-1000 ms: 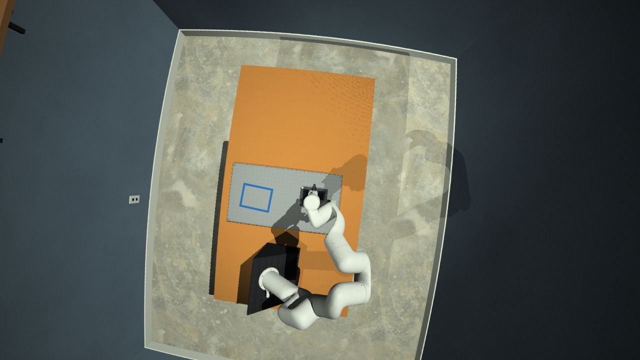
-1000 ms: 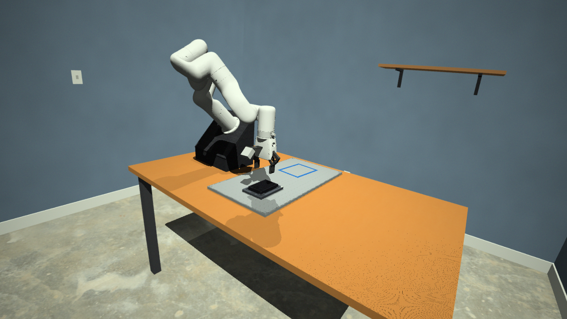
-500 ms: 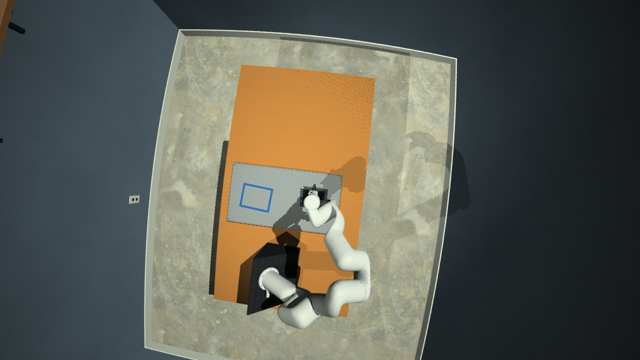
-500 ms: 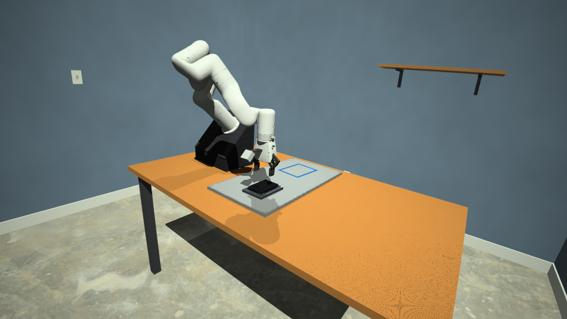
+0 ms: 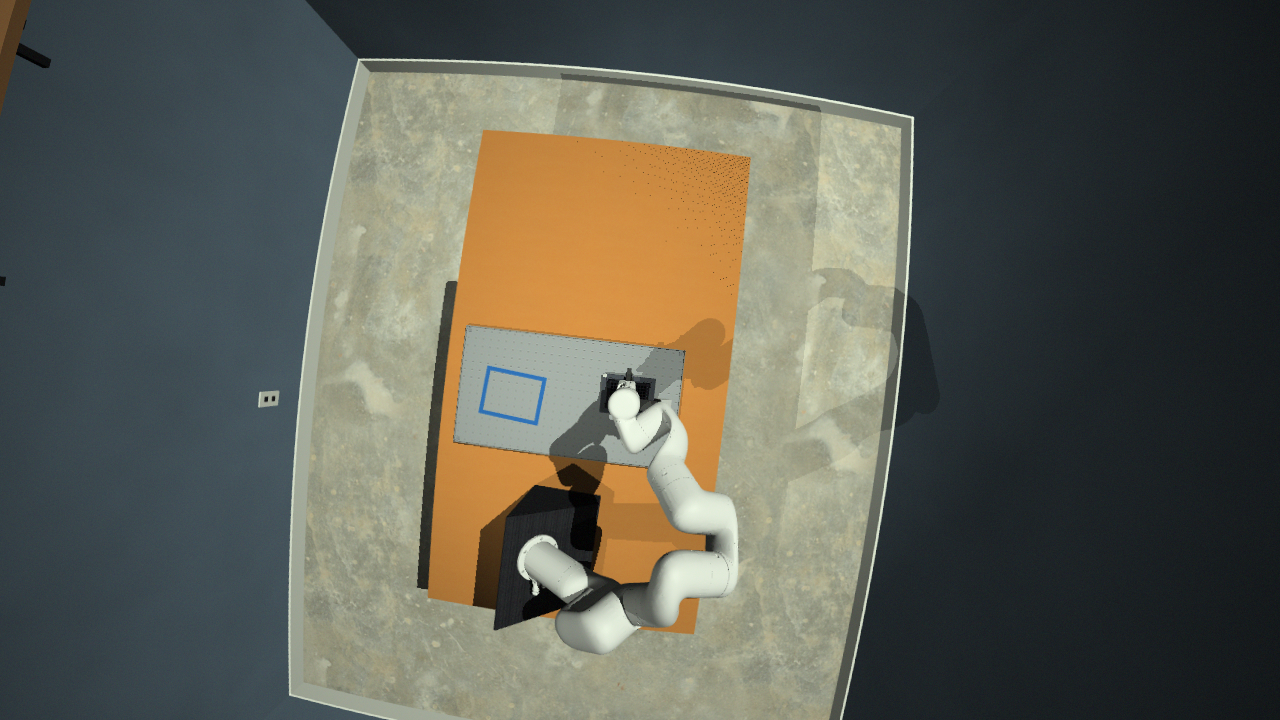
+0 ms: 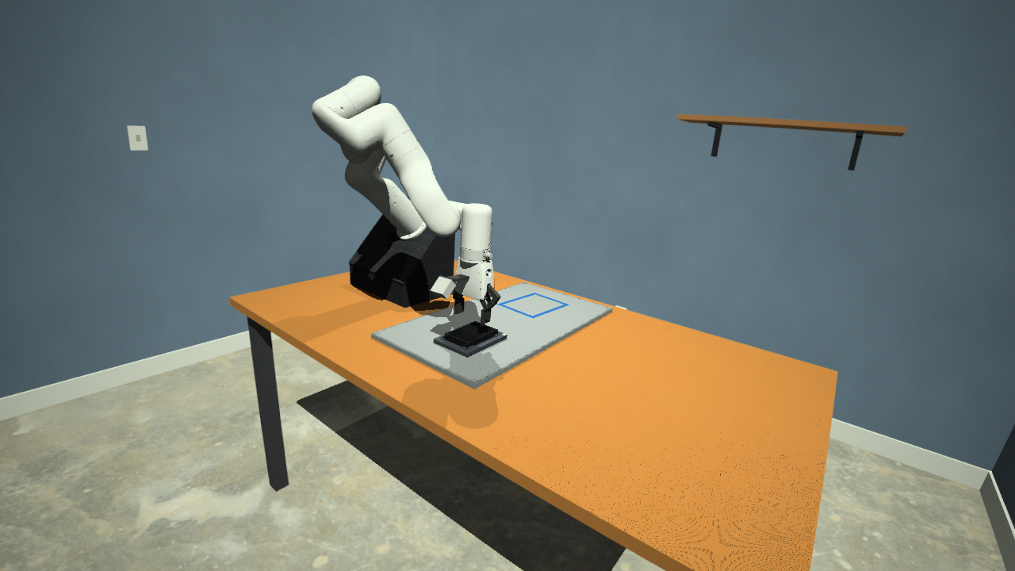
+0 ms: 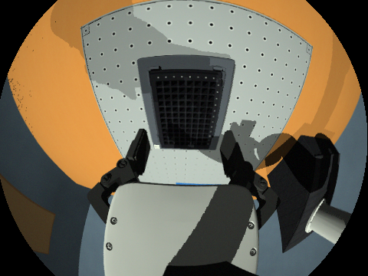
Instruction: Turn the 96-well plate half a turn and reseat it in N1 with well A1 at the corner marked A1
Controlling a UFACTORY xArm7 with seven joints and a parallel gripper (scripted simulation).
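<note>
Right now my hand is 60 mm above the black 96-well plate. Also, from my hand: dark plate nest N1: 70 mm below; white A1 mark: 50 mm ahead, 80 mm to the left, 60 mm below.
</note>
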